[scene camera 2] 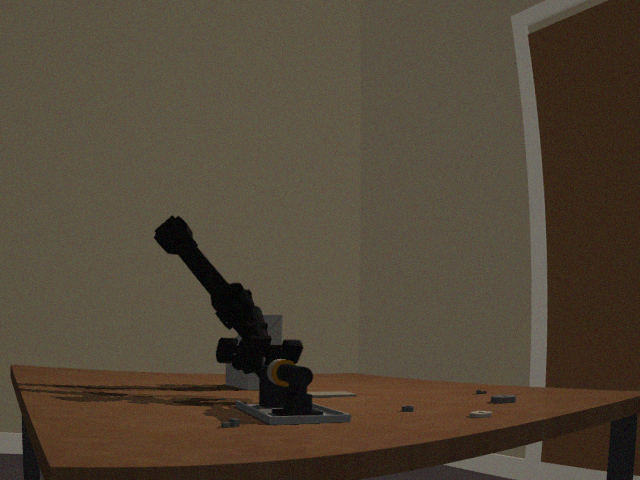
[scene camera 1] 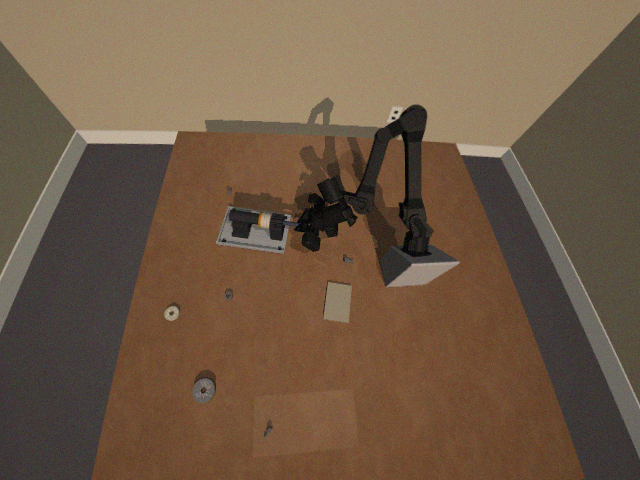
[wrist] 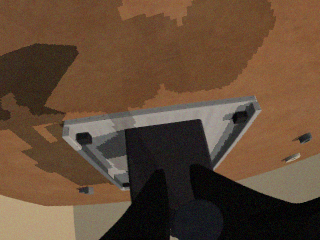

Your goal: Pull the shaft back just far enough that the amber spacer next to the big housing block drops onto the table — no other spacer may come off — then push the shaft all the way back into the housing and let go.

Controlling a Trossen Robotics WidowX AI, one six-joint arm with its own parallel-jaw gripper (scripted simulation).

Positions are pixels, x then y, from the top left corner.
Scene:
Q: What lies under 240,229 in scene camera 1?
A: A dark housing block.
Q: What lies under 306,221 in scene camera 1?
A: The gripper.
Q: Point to a dark housing block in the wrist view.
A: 126,148

